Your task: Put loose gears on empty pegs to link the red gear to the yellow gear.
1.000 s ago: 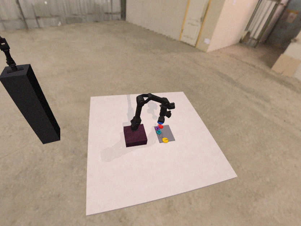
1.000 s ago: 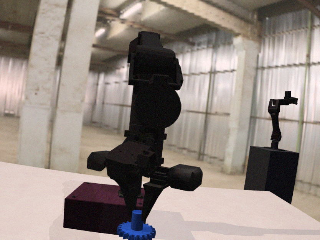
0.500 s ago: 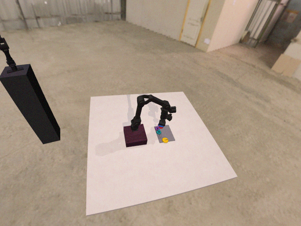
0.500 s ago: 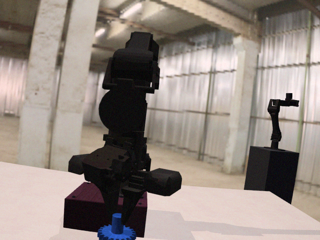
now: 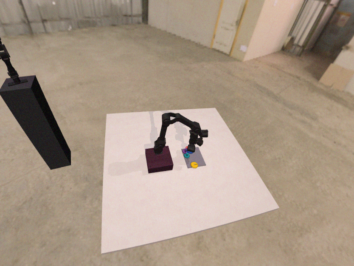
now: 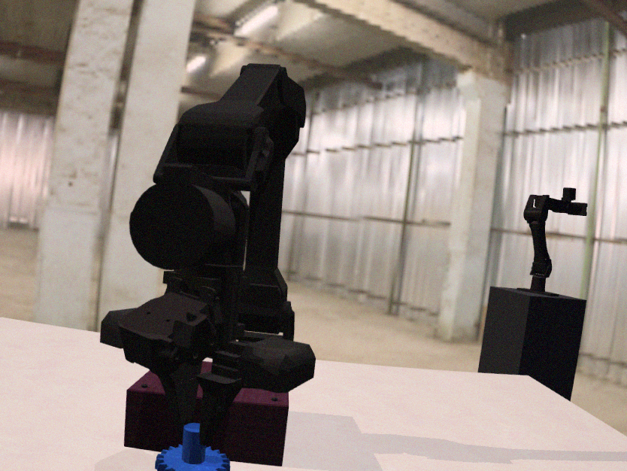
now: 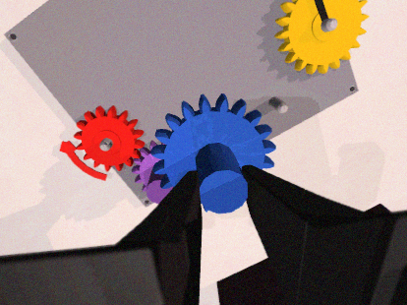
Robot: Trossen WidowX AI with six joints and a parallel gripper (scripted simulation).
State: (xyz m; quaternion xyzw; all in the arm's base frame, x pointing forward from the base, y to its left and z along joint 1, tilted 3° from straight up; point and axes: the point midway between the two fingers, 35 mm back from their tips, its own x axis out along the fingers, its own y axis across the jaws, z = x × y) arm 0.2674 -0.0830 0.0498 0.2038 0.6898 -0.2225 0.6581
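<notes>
Now: the teal gear 8 cm below my gripper tip and 2 cm behind it. Round my gripper tip: purple gear 8 cm below, 5 cm to the left, 1 cm behind; blue gear 1 cm below; red gear 9 cm below, 7 cm to the left, 4 cm ahead.
</notes>
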